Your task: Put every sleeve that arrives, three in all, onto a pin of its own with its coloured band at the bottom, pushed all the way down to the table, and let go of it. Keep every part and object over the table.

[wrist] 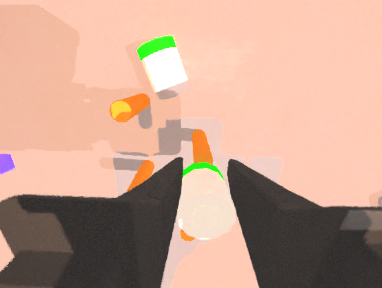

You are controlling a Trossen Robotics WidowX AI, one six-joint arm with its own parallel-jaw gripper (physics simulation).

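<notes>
My gripper (pixel 205 165) is shut on a pale sleeve (pixel 206 202), whose green band is at its far end, toward the table. An orange pin (pixel 201 145) shows just beyond that band, partly hidden by the sleeve; I cannot tell whether they touch. A small bit of orange shows at the sleeve's near lower left edge. A second orange pin (pixel 141 175) is partly hidden behind the left finger. A third orange pin (pixel 130 107) stands further up and left. Another white sleeve (pixel 166 69) with a green band appears to lie on its side at the upper left of centre, beyond the third pin.
A purple object (pixel 6 163) is cut off by the left edge of the view. The pink table top (pixel 300 90) stretches around the pins, with shadows of the arm and pins across its left and middle. A small grey patch shows at the right edge.
</notes>
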